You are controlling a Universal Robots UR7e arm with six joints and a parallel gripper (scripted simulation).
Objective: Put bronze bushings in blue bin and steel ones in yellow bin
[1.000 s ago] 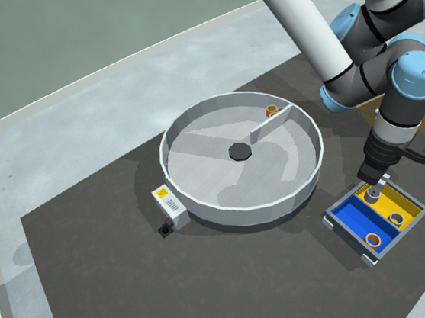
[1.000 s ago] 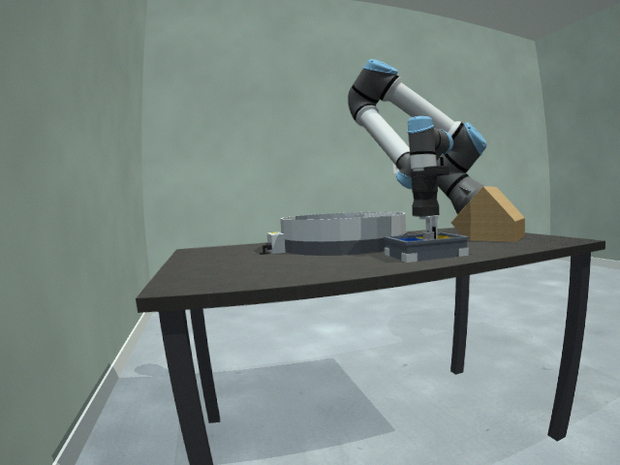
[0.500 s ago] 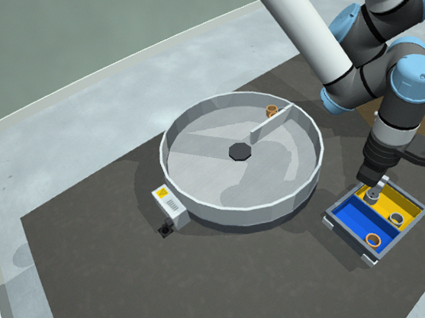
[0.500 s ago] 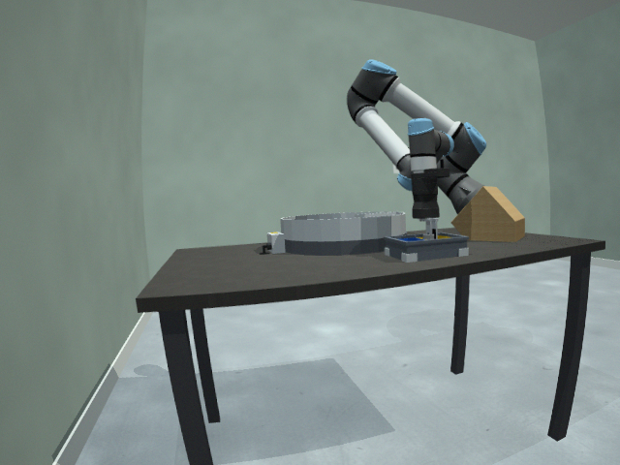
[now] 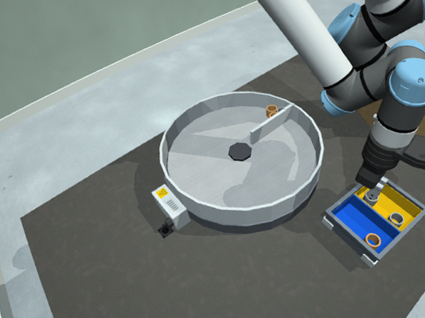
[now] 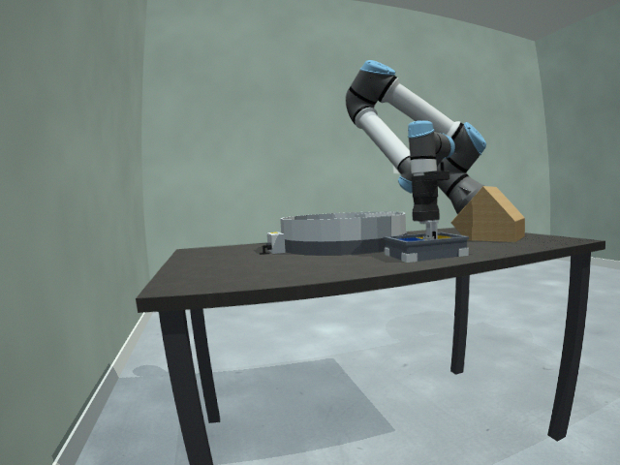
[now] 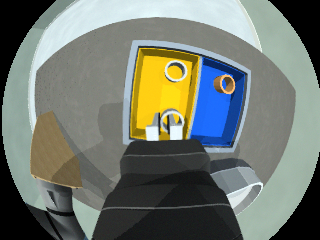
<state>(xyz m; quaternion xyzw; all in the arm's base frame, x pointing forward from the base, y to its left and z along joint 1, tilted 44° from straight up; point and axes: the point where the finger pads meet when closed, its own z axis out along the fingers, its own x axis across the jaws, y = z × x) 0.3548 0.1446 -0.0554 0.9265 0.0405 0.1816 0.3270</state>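
Now: hand 5 cm short of the bin, 3 cm to the right of it and 2 cm above it. The rest, counted from my hand: turntable 33 cm to the right, 11 cm ahead, 1 cm above.
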